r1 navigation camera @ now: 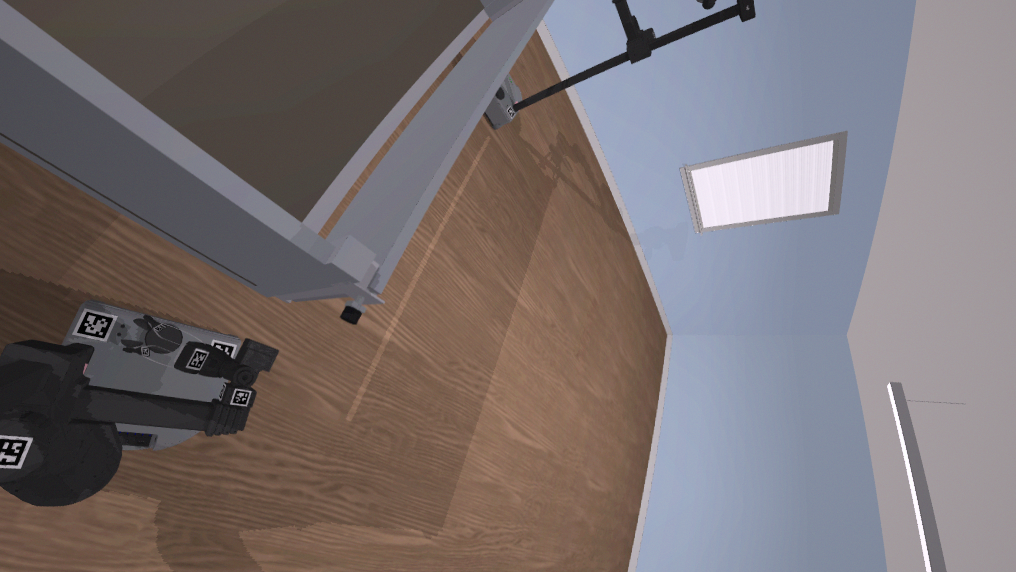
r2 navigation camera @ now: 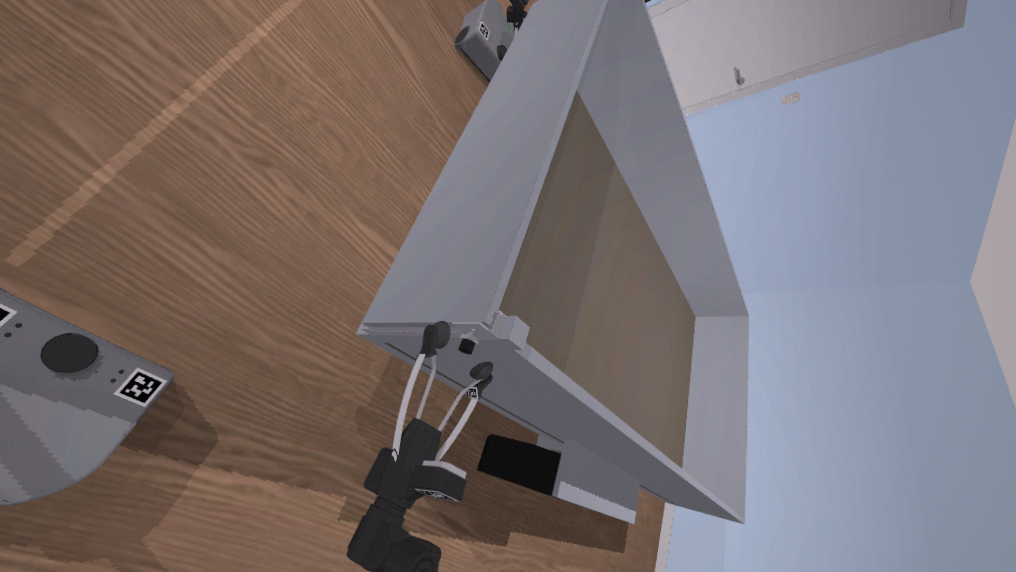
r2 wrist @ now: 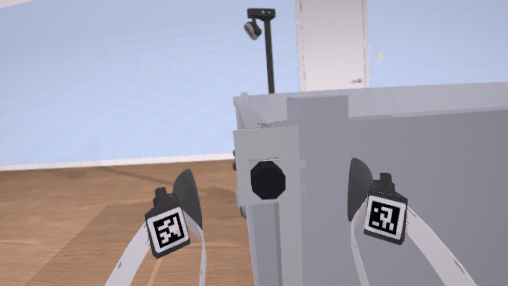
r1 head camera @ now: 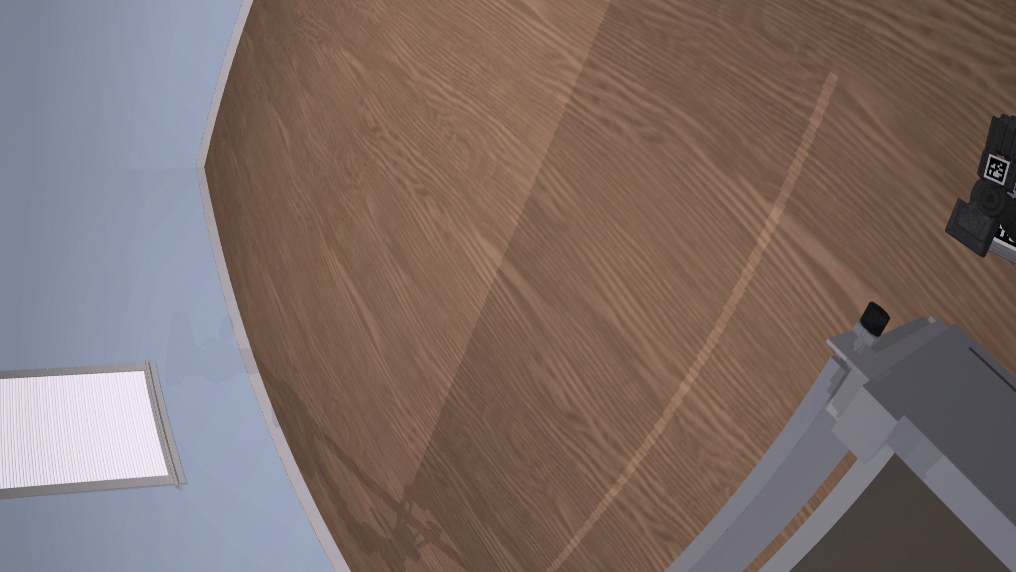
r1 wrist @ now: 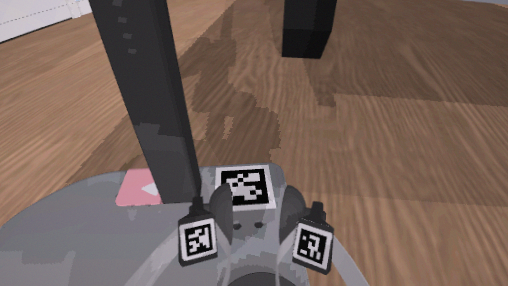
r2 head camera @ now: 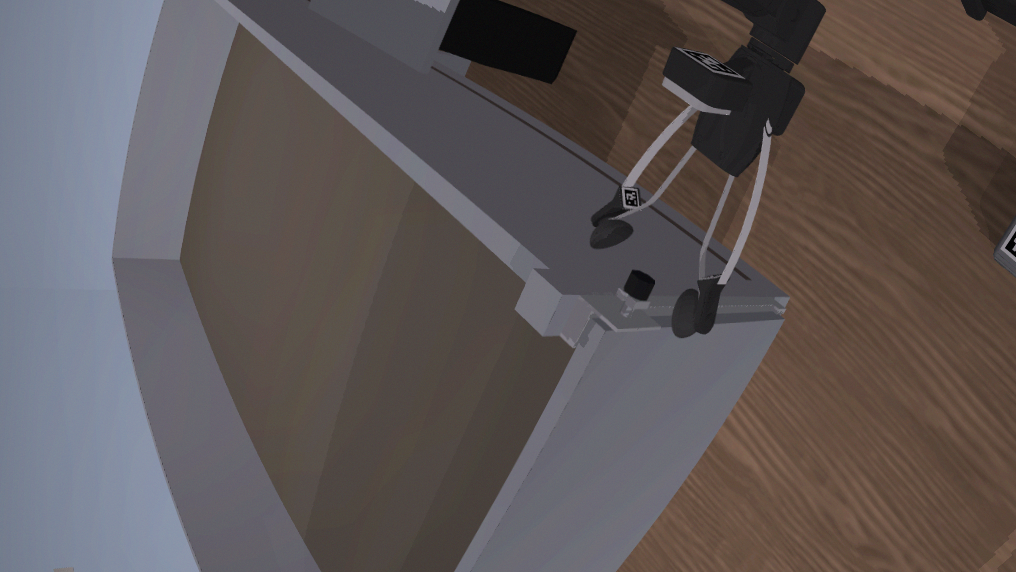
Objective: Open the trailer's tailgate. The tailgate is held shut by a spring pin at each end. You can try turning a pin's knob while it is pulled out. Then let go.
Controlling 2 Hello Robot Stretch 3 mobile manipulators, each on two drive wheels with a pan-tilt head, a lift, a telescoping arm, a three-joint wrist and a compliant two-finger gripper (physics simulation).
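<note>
The grey tailgate [r1 head camera: 767, 468] [r1 navigation camera: 426, 163] [r2 head camera: 625, 433] [r2 navigation camera: 483, 191] stands upright, with a thin strip of floor showing between it and the trailer bed in both r1 camera views. One black pin knob [r1 head camera: 874, 319] [r1 navigation camera: 351, 314] sits at r1's end. My r1 gripper [r1 navigation camera: 131, 336] [r1 wrist: 256, 212] is folded back over its own base, slightly open and empty, away from that knob. The other black knob [r2 head camera: 639, 284] [r2 navigation camera: 467, 346] [r2 wrist: 268, 180] is at r2's end. My r2 gripper [r2 head camera: 651, 273] [r2 navigation camera: 460, 352] [r2 wrist: 275, 192] is wide open, its fingertips on either side of this knob without touching it.
A black wheel block [r2 head camera: 508, 39] [r2 navigation camera: 519, 461] juts out beside the trailer's side. r1's base [r2 navigation camera: 479, 39] stands by the far end of the tailgate, and its mast [r2 wrist: 270, 55] rises behind. r2's mast [r1 navigation camera: 590, 78] shows beyond the tailgate. Blue walls surround the room.
</note>
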